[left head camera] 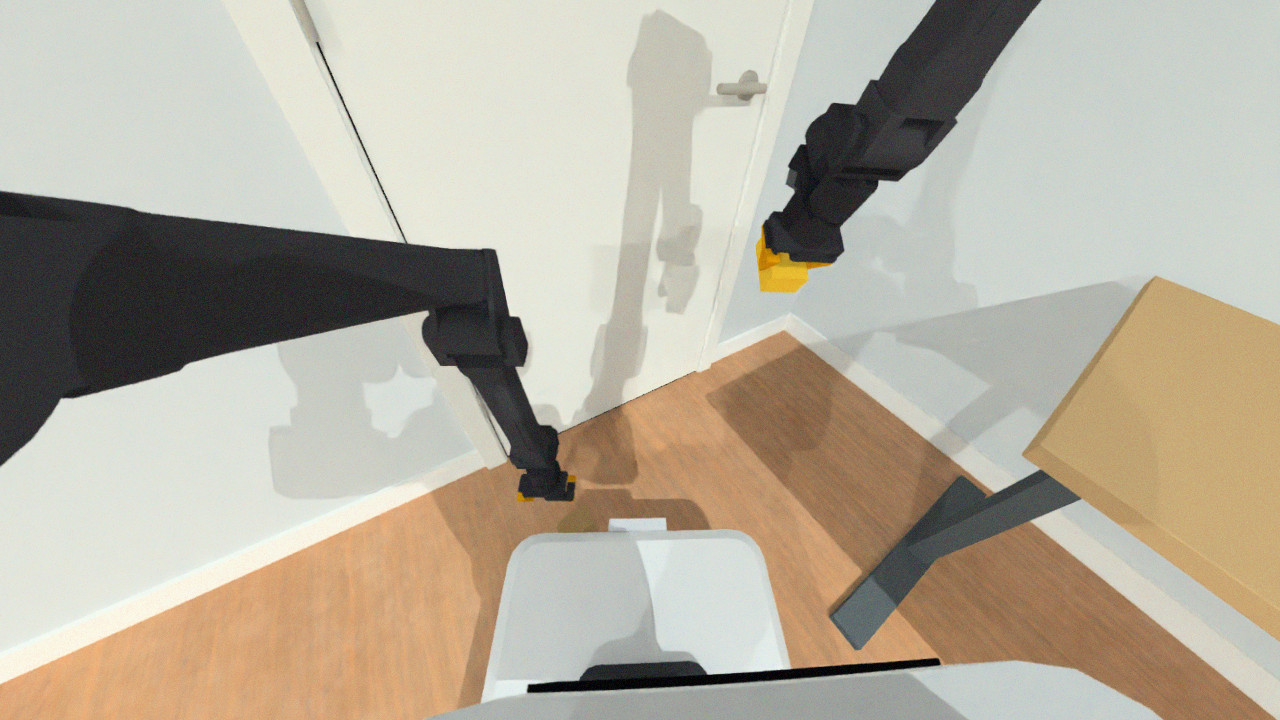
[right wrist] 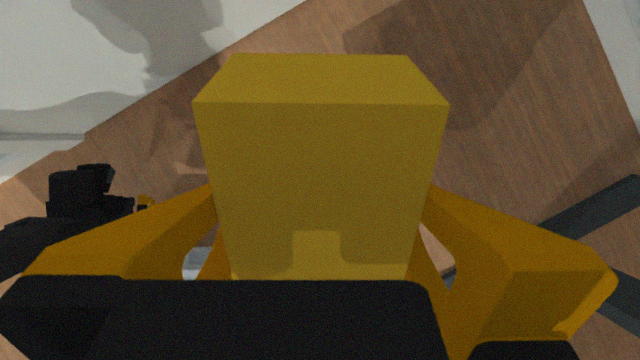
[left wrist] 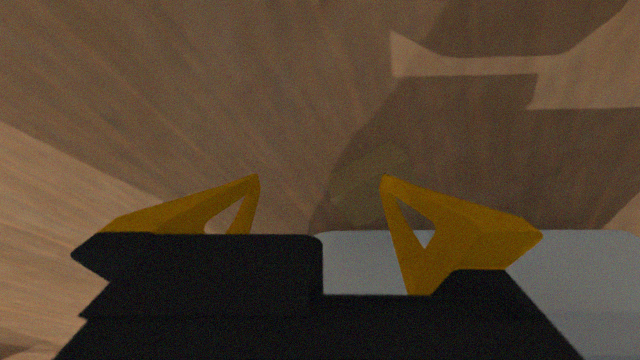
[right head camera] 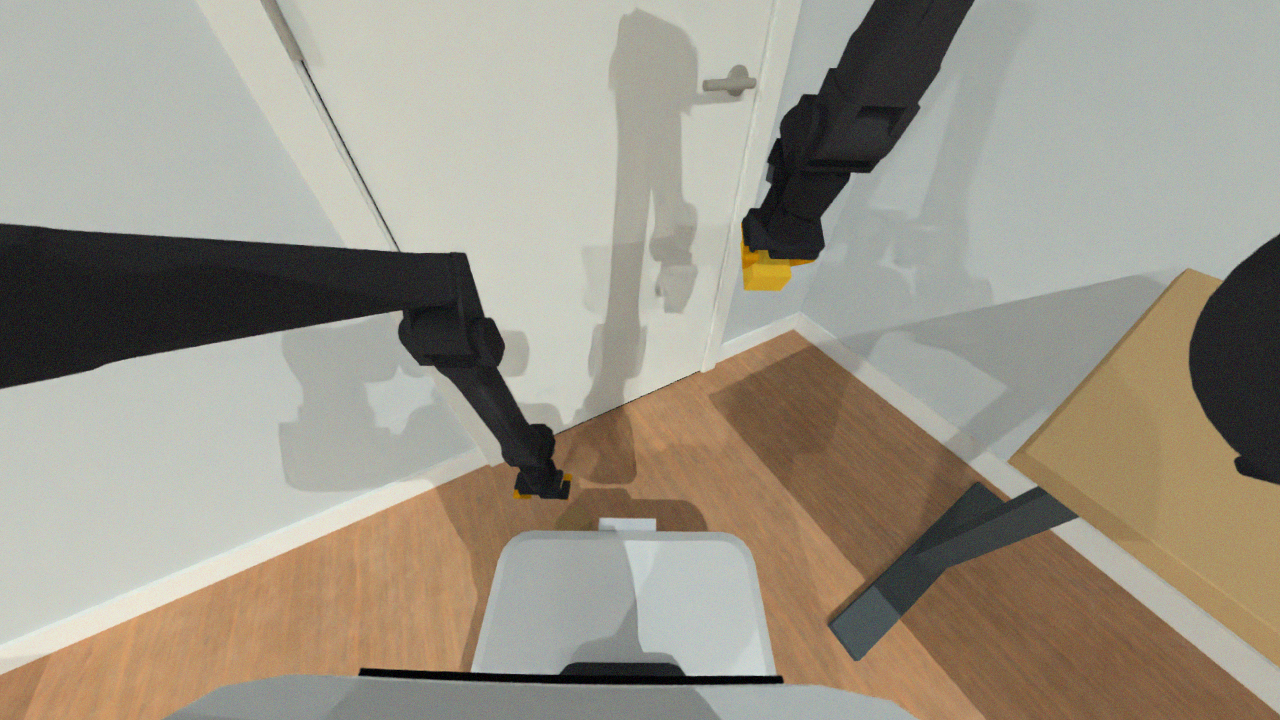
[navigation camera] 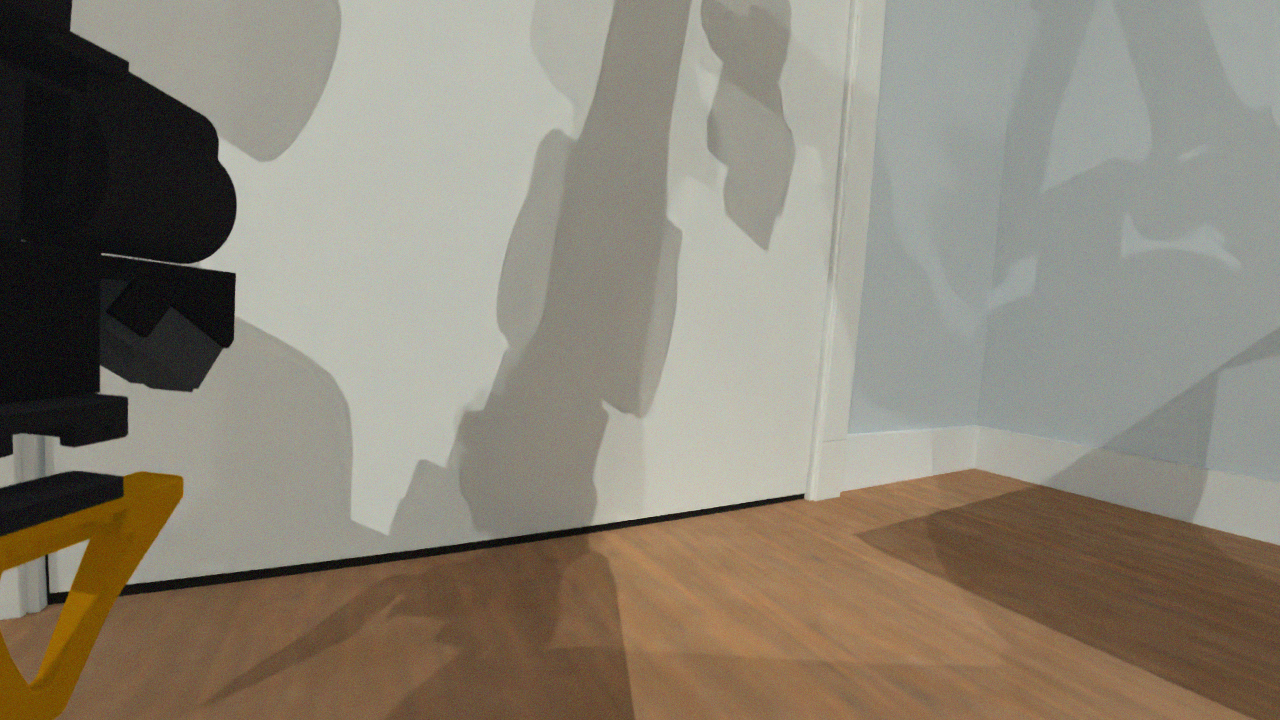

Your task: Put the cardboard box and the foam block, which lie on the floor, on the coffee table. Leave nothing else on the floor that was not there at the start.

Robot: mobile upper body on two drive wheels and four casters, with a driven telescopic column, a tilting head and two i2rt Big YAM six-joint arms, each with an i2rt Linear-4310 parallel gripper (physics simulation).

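Places are measured from the left arm's base along level axes (x ahead, y left, z up), in centimetres.
Pixels of known places: left gripper, fingertip midpoint: [left head camera: 551, 498] [right wrist: 135, 202] [left wrist: 319, 180] [right head camera: 548, 496]; right gripper, fingertip midpoint: [left head camera: 776, 267] [right wrist: 318, 179] [right head camera: 761, 265].
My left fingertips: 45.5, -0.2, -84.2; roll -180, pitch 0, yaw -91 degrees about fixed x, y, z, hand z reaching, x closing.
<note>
Ahead of a thing's pixels: the offset from my left fingertips to its top centre, as dx, dy, dz. Level surfaces: height alone.
A yellow block @(+13.6, -45.0, +68.4) [left head camera: 782, 279] [right head camera: 766, 277] [right wrist: 320, 150], which looks like the foam block, is held well above the floor. My right gripper [left head camera: 787, 259] [right head camera: 771, 257] [right wrist: 318, 179] is shut on it. My left gripper [left head camera: 546, 492] [right head camera: 542, 488] [left wrist: 319, 180] is open and empty, pointing down low over the floor. A dim olive-brown shape @(-5.2, -6.5, -3.6) [left head camera: 577, 519] [right head camera: 572, 517] [left wrist: 365, 185] lies in shadow on the floor beside my base, partly behind a finger in the left wrist view; I cannot tell what it is. No cardboard box shows clearly. A tan-topped table @(dz +63.4) [left head camera: 1172, 402] [right head camera: 1118, 411] stands at the right, possibly the coffee table.
The table's dark grey leg and foot [left head camera: 881, 595] [right head camera: 877, 608] reach over the floor toward my light grey base [left head camera: 572, 600] [right head camera: 554, 600]. A white door [left head camera: 519, 179] [right head camera: 501, 179] [navigation camera: 402, 268] stands ahead, with walls on both sides meeting the floor at white skirting.
</note>
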